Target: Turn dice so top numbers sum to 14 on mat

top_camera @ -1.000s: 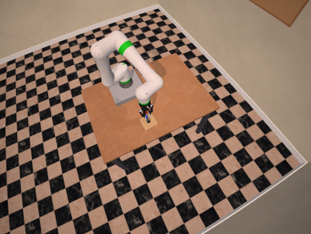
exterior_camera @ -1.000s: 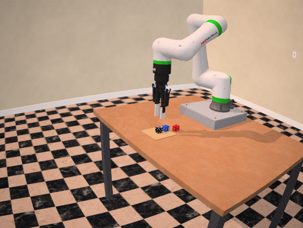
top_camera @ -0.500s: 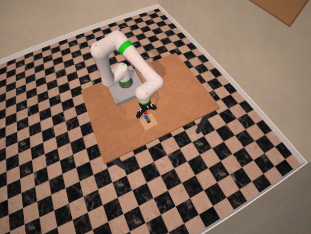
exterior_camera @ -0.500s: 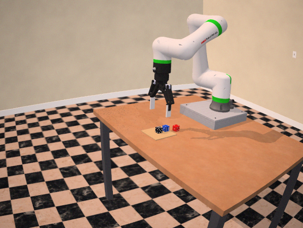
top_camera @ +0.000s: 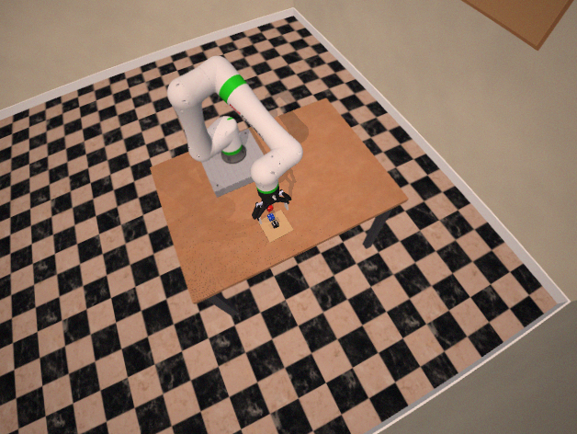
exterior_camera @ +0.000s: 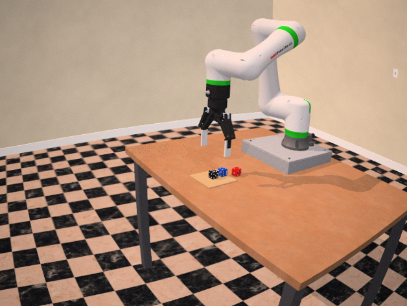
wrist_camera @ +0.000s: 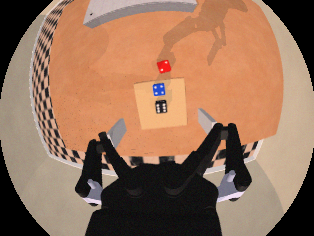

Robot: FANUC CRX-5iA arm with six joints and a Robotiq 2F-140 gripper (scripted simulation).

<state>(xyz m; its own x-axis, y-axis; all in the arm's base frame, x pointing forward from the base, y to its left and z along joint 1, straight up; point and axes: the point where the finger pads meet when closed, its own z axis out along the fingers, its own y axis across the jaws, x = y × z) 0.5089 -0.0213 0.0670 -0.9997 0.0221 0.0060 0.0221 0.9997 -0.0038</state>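
Right now my hand is 100 mm past the red die, 20 mm to the right of it and 110 mm above it. Also, from my hand: blue die: 50 mm behind, 110 mm below; tan mat: 130 mm below; black die: 110 mm below.
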